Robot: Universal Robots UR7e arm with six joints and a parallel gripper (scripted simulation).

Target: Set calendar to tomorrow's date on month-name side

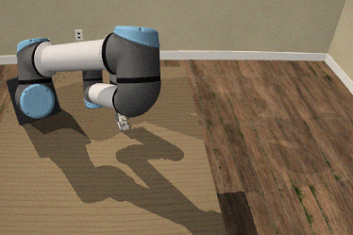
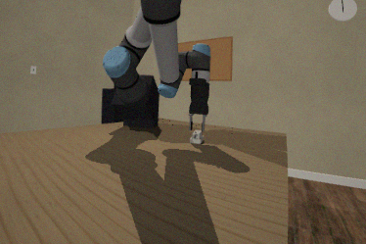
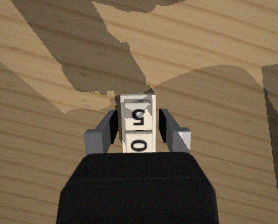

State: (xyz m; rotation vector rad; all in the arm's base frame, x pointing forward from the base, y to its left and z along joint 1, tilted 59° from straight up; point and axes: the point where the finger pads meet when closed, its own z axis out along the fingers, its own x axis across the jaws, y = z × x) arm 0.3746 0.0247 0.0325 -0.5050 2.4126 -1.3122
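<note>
My gripper is now 4 cm above the white digit cube. The rest, counted from my hand: white tray: 2 cm to the left, 6 cm below.
</note>
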